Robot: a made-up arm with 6 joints.
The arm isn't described. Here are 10 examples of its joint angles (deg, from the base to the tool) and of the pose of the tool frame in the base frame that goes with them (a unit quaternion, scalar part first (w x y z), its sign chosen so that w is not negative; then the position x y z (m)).
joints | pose
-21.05 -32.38 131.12 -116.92 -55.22 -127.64 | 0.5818 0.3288 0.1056 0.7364 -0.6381 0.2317 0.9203
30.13 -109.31 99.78 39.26 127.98 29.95 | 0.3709 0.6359 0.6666 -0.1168 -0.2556 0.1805 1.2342
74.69 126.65 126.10 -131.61 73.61 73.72 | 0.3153 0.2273 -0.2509 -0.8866 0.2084 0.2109 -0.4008
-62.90 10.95 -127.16 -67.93 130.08 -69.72 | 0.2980 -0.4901 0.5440 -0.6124 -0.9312 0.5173 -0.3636
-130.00 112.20 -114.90 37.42 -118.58 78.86 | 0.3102 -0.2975 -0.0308 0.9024 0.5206 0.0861 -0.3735
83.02 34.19 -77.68 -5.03 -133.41 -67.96 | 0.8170 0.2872 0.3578 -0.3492 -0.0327 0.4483 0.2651
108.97 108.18 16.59 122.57 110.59 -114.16 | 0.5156 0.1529 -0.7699 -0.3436 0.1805 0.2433 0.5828
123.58 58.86 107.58 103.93 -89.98 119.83 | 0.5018 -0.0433 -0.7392 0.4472 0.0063 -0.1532 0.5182
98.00 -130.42 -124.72 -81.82 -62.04 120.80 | 0.6734 -0.0126 -0.5056 0.5392 0.6673 -0.5230 0.4934
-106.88 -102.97 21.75 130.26 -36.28 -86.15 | 0.1756 -0.4983 -0.8277 0.1893 0.6812 0.8139 0.0037
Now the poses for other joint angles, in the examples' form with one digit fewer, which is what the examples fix.
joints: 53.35 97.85 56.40 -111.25 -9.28 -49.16
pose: 0.259 -0.005 0.184 0.948 -0.435 -0.553 -0.284
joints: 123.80 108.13 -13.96 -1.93 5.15 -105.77
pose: 0.579 -0.043 0.249 -0.775 0.304 -0.227 -0.234
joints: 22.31 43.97 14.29 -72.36 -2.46 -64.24
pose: 0.482 -0.198 -0.524 -0.674 0.292 -0.557 0.505
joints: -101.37 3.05 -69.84 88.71 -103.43 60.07
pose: 0.397 -0.889 -0.218 -0.059 -0.325 0.011 0.583
